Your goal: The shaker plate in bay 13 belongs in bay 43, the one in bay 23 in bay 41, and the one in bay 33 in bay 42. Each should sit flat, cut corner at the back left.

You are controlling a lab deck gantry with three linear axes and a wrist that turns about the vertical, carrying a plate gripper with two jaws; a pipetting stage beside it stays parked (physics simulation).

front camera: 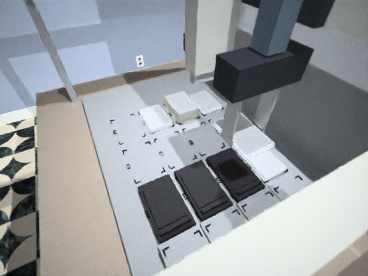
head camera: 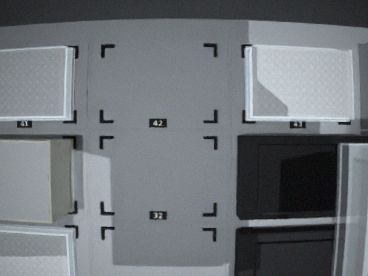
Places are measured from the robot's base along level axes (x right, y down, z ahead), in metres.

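Pixels of known places: gripper, fingertip midpoint: (front camera: 242,134); robot's base at its link origin: (front camera: 111,121).
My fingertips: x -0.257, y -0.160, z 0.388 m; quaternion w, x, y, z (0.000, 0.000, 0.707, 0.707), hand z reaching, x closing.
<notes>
Ahead of a thing's pixels: the offset from my fingertips to its middle. "spot": to the spot under its first point.
My gripper (front camera: 245,134) is shut on a pale shaker plate {dx +0.000, dy +0.000, dz -0.001 m} (front camera: 255,142), held level above the deck's back rows. The held plate hides part of the deck in the front view. A translucent edge of it (head camera: 352,210) shows at the lower right of the head view. A white plate {dx -0.107, dy +0.153, dz +0.004 m} (front camera: 270,166) (head camera: 310,80) lies flat in bay 43. Another {dx -0.107, dy +0.153, dz -0.324 m} (front camera: 206,101) (head camera: 32,82) lies flat in bay 41. Bay 42 {spot: dx -0.108, dy +0.160, dz -0.161 m} (head camera: 157,82) shows bare corner marks in the head view. The black shakers of bay 33 {dx -0.001, dy +0.145, dz +0.008 m} (front camera: 235,173) (head camera: 270,175), bay 23 {dx +0.106, dy +0.145, dz +0.008 m} (front camera: 202,189) and bay 13 {dx +0.213, dy +0.145, dz +0.008 m} (front camera: 165,206) carry no plate. Cut corners are unclear.
A beige box {dx +0.000, dy +0.139, dz -0.324 m} (front camera: 181,106) (head camera: 25,180) stands in front of bay 41, with a white plate {dx +0.107, dy +0.153, dz -0.324 m} (front camera: 155,117) (head camera: 35,255) in front of it. A pale column (front camera: 211,37) stands behind the deck. A grey post (front camera: 52,52) rises at the left.
</notes>
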